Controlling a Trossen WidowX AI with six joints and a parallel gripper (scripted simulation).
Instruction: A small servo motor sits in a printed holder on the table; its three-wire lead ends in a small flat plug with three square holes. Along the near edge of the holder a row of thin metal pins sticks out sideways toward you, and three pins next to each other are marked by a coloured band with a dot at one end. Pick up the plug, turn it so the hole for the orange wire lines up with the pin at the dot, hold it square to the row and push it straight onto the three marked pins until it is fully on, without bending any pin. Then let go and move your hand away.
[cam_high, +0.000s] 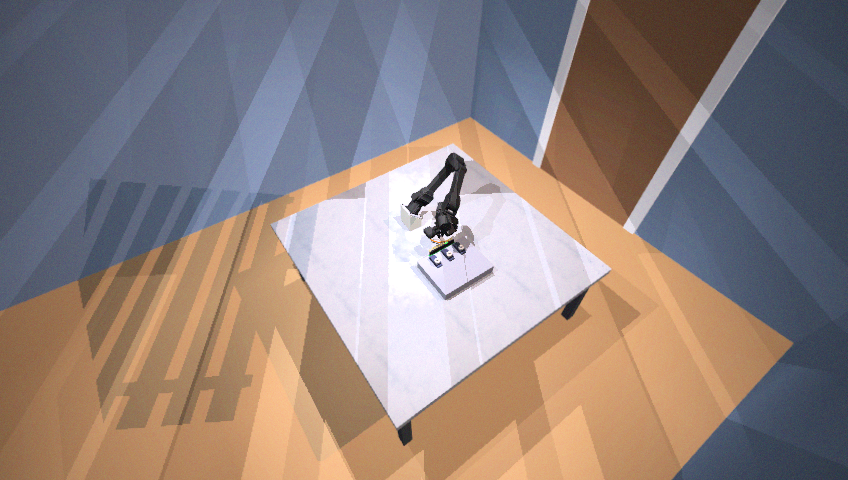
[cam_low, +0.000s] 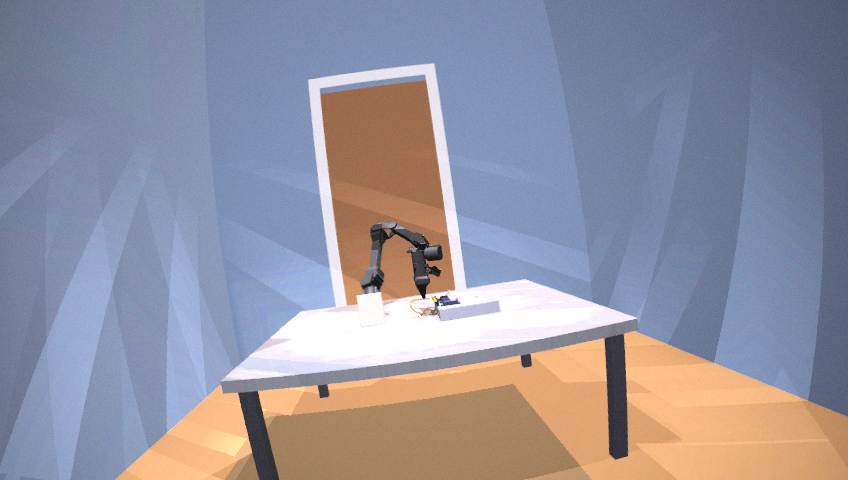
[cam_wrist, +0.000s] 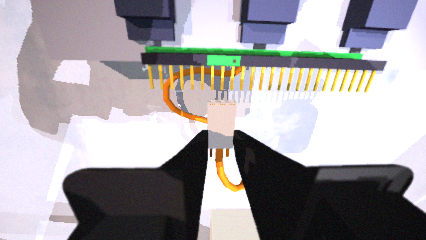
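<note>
Now: gripper tip 50 mm short of the green marked band. Also, from my gripper tip: servo motor 100 mm ahead, 30 mm to the right, 30 mm below; then grey printed holder 210 mm ahead, 30 mm to the right, 50 mm below.
</note>
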